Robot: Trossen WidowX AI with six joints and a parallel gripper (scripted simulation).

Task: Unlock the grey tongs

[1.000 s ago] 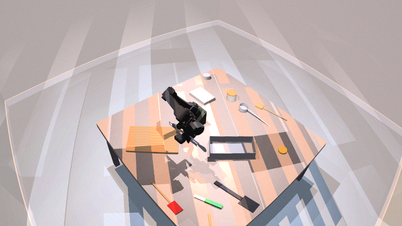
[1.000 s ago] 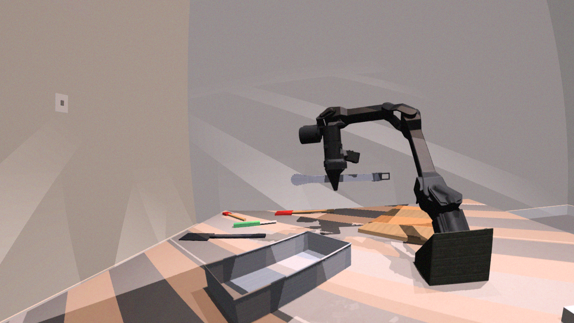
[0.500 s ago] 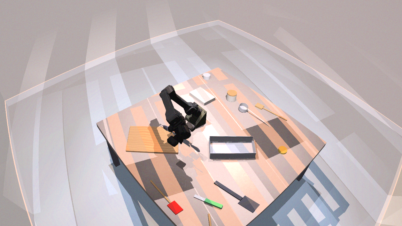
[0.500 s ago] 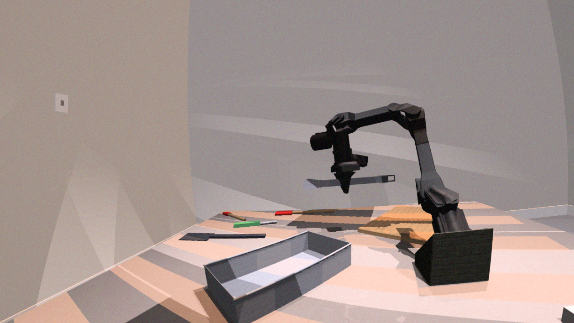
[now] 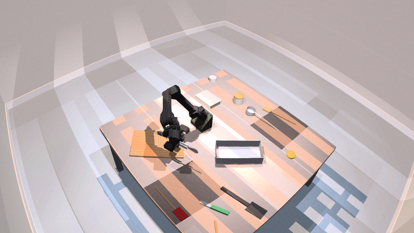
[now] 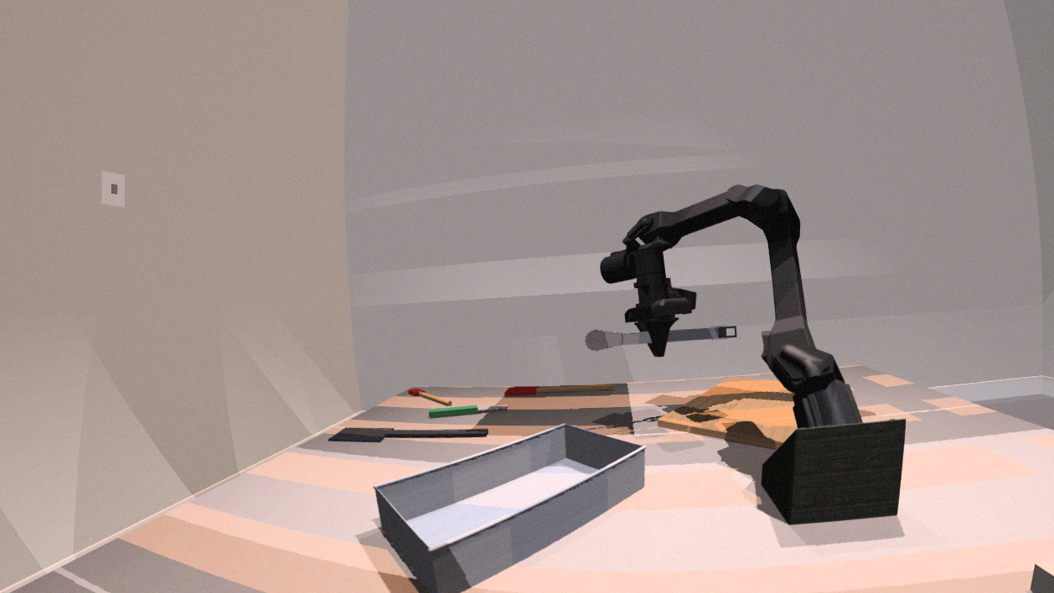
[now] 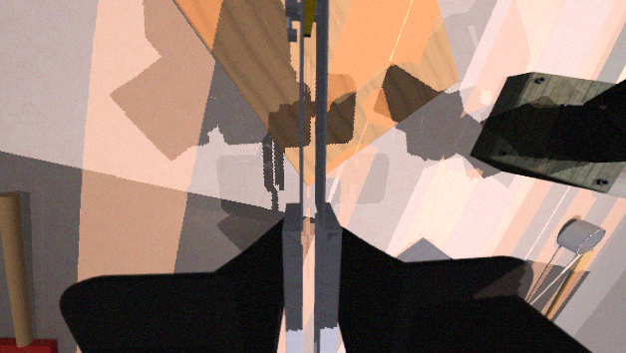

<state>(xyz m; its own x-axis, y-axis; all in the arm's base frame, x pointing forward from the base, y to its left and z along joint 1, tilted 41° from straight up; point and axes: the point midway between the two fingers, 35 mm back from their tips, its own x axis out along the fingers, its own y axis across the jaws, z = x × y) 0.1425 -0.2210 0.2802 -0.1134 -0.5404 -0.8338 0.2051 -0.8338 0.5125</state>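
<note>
Right now the wooden board is 20 cm behind my gripper tip, 2 cm to the right of it and 12 cm below it. Also, from my gripper tip: grey roasting tin 23 cm ahead, 31 cm to the left, 10 cm below; then red spatula 24 cm ahead, 27 cm to the right, 12 cm below; then yellow lock piece 8 cm behind, 2 cm to the right, 3 cm above.
</note>
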